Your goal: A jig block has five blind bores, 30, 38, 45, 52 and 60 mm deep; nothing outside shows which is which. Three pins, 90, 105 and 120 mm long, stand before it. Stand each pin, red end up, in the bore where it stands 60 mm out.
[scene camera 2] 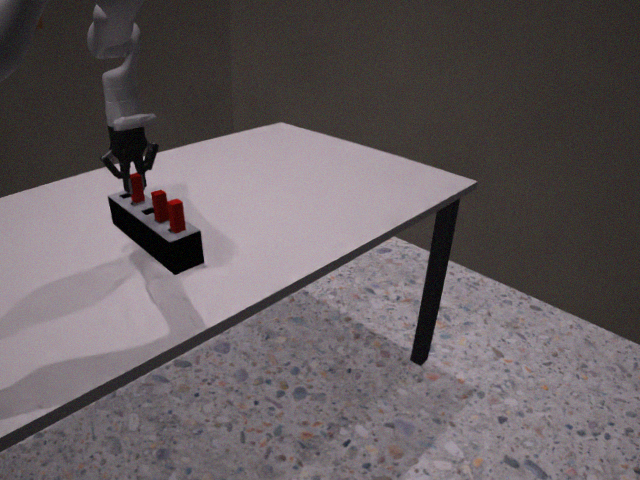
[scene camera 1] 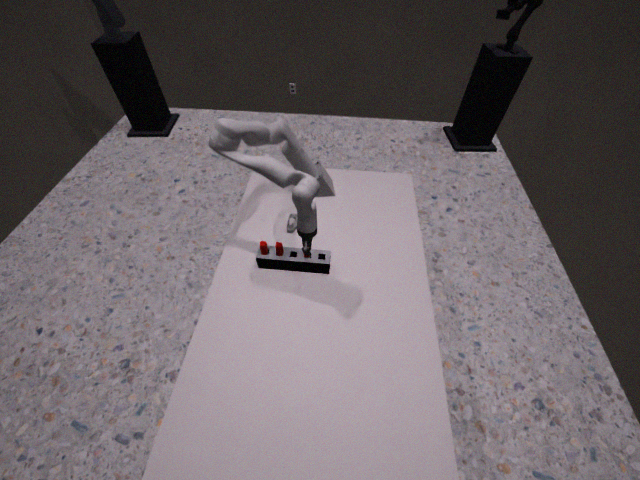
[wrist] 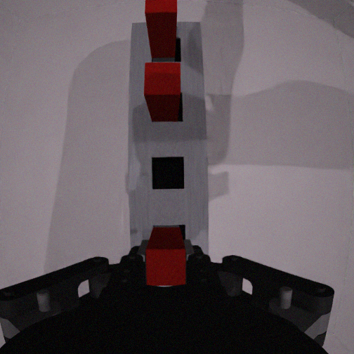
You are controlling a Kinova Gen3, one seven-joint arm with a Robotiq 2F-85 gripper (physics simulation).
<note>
In view: my gripper (scene camera 2: pixel 136 191), a pin (wrist: pixel 165 253), a jig block (scene camera 2: pixel 178 252) and a pin (wrist: pixel 162 80).
The jig block shows as well in scene camera 1 (scene camera 1: pixel 292 259) and in the wrist view (wrist: pixel 167 161). My gripper shows as well in the wrist view (wrist: pixel 166 251).
</note>
